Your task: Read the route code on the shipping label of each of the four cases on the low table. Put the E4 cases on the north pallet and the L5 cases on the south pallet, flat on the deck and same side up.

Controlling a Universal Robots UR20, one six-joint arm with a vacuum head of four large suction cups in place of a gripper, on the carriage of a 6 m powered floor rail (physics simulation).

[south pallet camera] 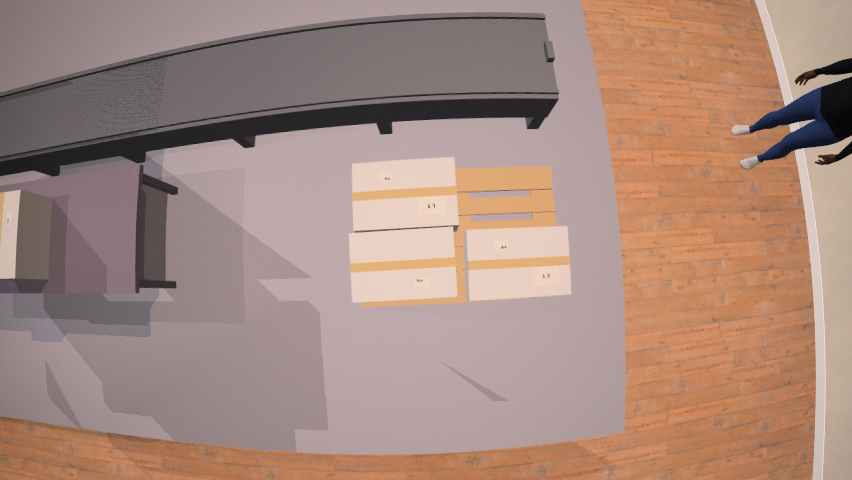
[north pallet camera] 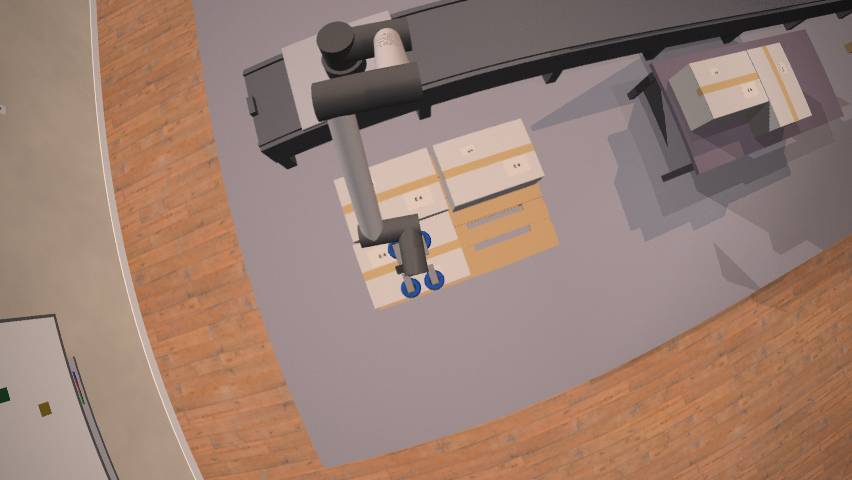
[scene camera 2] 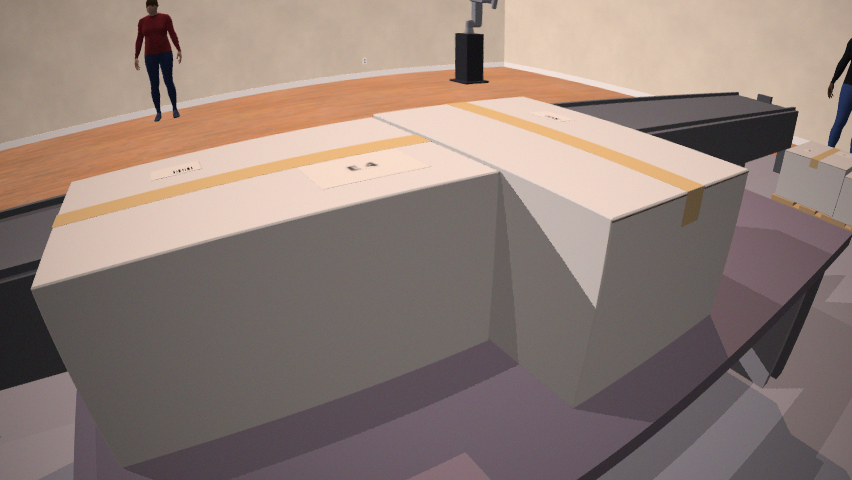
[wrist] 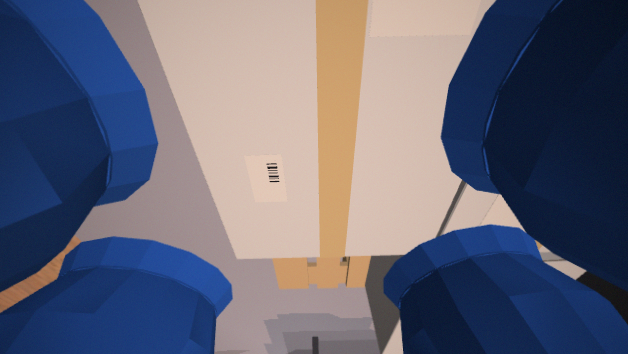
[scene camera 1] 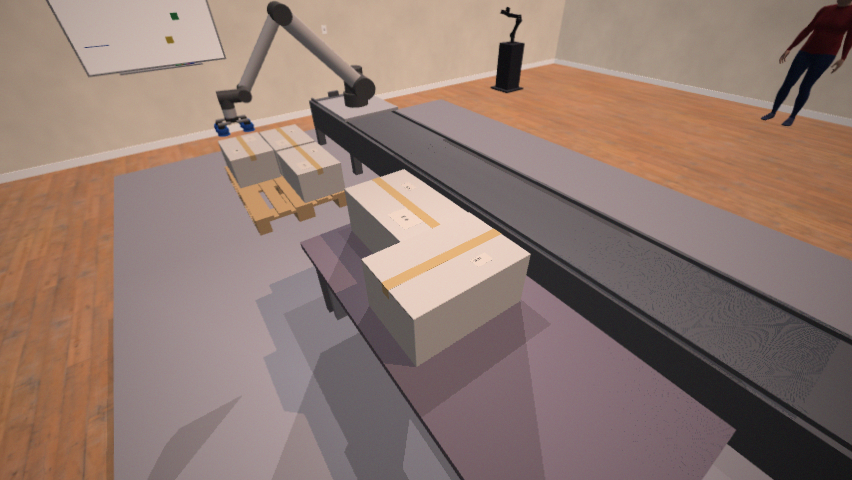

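Seen in the pictures: hand, its tool point: (wrist: 305, 217) (scene camera 1: 235, 130); arm's base, origin of its link: (scene camera 1: 356, 104).
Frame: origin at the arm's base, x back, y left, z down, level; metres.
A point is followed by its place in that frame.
My suction gripper (scene camera 1: 234, 127) {x -1.219, y 0.010, z -0.003 m} (north pallet camera: 415, 264) {x -1.219, y 0.010, z -0.003 m} (wrist: 310, 165) {x -1.219, y 0.010, z -0.003 m} is open and holds nothing. It hangs a little above an E4 case (scene camera 1: 256, 171) {x -1.195, y 0.272, z 0.309 m} (north pallet camera: 387, 293) {x -1.313, y -0.195, z 0.157 m} (wrist: 250, 100) {x -1.285, y -0.019, z 0.156 m}, which lies flat, label up, on the north pallet (scene camera 1: 265, 211) {x -1.294, y 0.804, z 0.426 m} (north pallet camera: 512, 241) {x -1.276, y 0.609, z 0.427 m}. Two more E4 cases lie there along its rail side. On the low table (scene camera 1: 596, 381) {x -0.715, y 3.346, z 0.040 m} (north pallet camera: 825, 83) {x -0.993, y 3.641, z 0.040 m} (south pallet camera: 107, 220) {x -0.841, y 3.463, z 0.039 m}, a case reading E4 (scene camera 1: 381, 205) {x -0.945, y 2.240, z -0.231 m} (scene camera 2: 238, 333) {x -1.022, y 2.184, z -0.112 m} (north pallet camera: 727, 106) {x -0.973, y 2.135, z -0.231 m} stands against another case (scene camera 1: 465, 316) {x -0.977, y 2.918, z -0.089 m} (scene camera 2: 655, 268) {x -1.209, y 2.659, z -0.140 m} (north pallet camera: 767, 89) {x -0.944, y 2.565, z -0.237 m}. This second one has a small barcode label on top; its route code does not show.
The south pallet (south pallet camera: 500, 178) {x -0.672, y 5.935, z 0.426 m} bears three cases; two read L5, while the near left case (south pallet camera: 381, 286) {x -1.286, y 5.222, z 0.175 m} shows a barcode label. The floor rail (scene camera 1: 572, 220) (south pallet camera: 357, 65) runs behind table and pallets. Two people (scene camera 2: 157, 65) (south pallet camera: 798, 113) stand off the mat.
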